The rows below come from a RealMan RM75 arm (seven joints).
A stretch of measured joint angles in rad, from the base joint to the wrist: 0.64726, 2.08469, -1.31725, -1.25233, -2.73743, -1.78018, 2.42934; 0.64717, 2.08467, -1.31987, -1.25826, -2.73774, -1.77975, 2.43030; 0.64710, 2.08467, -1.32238, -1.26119, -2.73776, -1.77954, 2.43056; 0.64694, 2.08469, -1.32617, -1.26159, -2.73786, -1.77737, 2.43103; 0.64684, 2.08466, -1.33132, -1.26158, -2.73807, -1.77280, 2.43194; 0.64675, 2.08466, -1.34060, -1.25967, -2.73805, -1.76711, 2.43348; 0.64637, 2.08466, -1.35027, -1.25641, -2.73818, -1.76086, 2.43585; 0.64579, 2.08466, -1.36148, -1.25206, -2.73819, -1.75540, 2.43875; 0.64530, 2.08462, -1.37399, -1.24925, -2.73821, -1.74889, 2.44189; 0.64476, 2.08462, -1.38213, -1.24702, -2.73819, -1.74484, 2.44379; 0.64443, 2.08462, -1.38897, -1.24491, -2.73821, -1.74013, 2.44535; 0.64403, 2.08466, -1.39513, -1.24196, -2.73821, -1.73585, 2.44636; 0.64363, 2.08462, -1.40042, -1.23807, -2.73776, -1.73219, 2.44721; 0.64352, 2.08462, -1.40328, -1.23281, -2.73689, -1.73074, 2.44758; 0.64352, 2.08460, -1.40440, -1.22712, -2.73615, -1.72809, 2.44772
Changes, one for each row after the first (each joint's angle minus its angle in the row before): -0.00009, -0.00002, -0.00262, -0.00593, -0.00031, 0.00043, 0.00096; -0.00007, 0.00000, -0.00251, -0.00293, -0.00002, 0.00021, 0.00026; -0.00016, 0.00002, -0.00379, -0.00040, -0.00010, 0.00217, 0.00047; -0.00010, -0.00003, -0.00515, 0.00001, -0.00021, 0.00457, 0.00091; -0.00009, 0.00000, -0.00928, 0.00191, 0.00002, 0.00569, 0.00154; -0.00038, 0.00000, -0.00967, 0.00326, -0.00013, 0.00625, 0.00237; -0.00058, 0.00000, -0.01121, 0.00435, -0.00001, 0.00546, 0.00290; -0.00049, -0.00004, -0.01251, 0.00281, -0.00002, 0.00651, 0.00314; -0.00054, 0.00000, -0.00814, 0.00223, 0.00002, 0.00405, 0.00190; -0.00033, 0.00000, -0.00684, 0.00211, -0.00002, 0.00471, 0.00156; -0.00040, 0.00004, -0.00616, 0.00295, 0.00000, 0.00428, 0.00101; -0.00040, -0.00004, -0.00529, 0.00389, 0.00045, 0.00366, 0.00085; -0.00011, 0.00000, -0.00286, 0.00526, 0.00087, 0.00145, 0.00037; 0.00000, -0.00002, -0.00112, 0.00569, 0.00074, 0.00265, 0.00014
